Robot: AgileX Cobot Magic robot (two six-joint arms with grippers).
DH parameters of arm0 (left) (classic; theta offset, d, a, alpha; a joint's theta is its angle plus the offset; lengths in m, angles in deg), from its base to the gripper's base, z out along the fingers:
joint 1: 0 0.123 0 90
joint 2: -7.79 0 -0.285 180
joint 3: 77.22 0 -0.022 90
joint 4: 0 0.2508 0 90
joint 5: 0 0 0.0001 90
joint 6: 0 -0.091 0 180
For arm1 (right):
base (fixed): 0 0 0 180
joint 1: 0 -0.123 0 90
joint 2: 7.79 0 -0.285 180
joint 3: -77.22 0 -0.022 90
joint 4: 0 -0.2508 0 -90
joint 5: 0 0 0.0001 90
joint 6: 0 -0.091 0 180
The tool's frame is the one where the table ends.
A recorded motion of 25 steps. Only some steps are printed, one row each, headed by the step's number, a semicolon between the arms.
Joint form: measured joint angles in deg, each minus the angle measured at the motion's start. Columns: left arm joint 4, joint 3, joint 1, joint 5, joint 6, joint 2; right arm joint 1, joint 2, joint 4, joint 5, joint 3, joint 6.
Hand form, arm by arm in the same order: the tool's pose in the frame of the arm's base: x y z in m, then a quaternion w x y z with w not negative. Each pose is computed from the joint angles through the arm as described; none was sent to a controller.
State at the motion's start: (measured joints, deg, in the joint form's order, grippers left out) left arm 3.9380 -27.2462 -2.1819 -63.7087 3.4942 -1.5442; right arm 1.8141 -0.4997 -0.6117 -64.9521 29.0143 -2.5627
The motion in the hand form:
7: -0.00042 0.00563 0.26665 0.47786 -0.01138 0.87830 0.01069; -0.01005 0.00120 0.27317 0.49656 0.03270 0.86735 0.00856
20: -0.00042 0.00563 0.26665 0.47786 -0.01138 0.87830 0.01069; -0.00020 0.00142 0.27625 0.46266 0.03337 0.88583 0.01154
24: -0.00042 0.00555 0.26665 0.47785 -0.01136 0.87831 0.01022; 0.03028 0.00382 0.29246 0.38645 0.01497 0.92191 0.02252
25: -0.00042 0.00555 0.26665 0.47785 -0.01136 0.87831 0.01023; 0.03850 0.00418 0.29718 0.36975 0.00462 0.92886 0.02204
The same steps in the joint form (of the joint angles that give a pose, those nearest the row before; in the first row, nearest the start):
7: 0.00 0.00 0.00 0.00 0.00 0.00; 0.00 0.00 0.00 0.00 0.00 0.00
20: 0.00 0.00 0.00 0.00 0.00 0.00; 0.00 4.46 -0.36 -0.71 0.75 0.00
24: -0.05 0.00 0.00 0.00 0.00 0.00; -0.01 17.40 -2.66 -1.57 4.86 2.56
25: -0.05 0.00 0.00 0.00 0.00 0.00; 0.00 20.60 -3.09 -1.84 6.22 3.92

